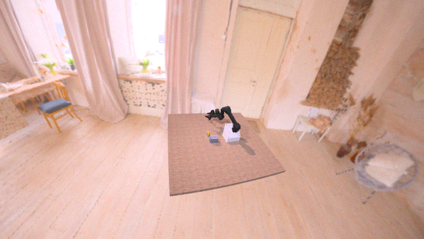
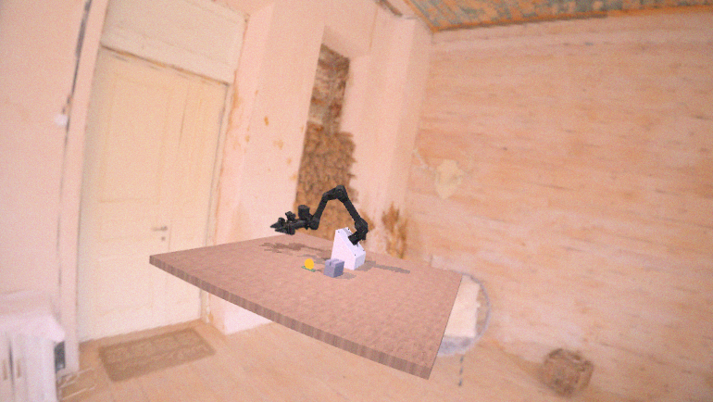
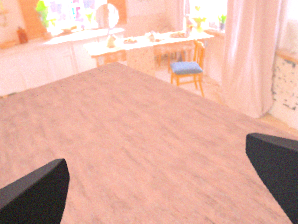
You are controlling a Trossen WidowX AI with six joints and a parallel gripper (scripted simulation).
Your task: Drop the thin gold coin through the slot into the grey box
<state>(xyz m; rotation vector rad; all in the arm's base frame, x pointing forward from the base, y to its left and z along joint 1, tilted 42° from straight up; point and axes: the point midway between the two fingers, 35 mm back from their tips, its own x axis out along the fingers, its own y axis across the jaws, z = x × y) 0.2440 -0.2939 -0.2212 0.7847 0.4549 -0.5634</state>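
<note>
Now: the gold coin 27 cm to the left of my gripper tip, 13 cm below it and 4 cm ahead of it.
</note>
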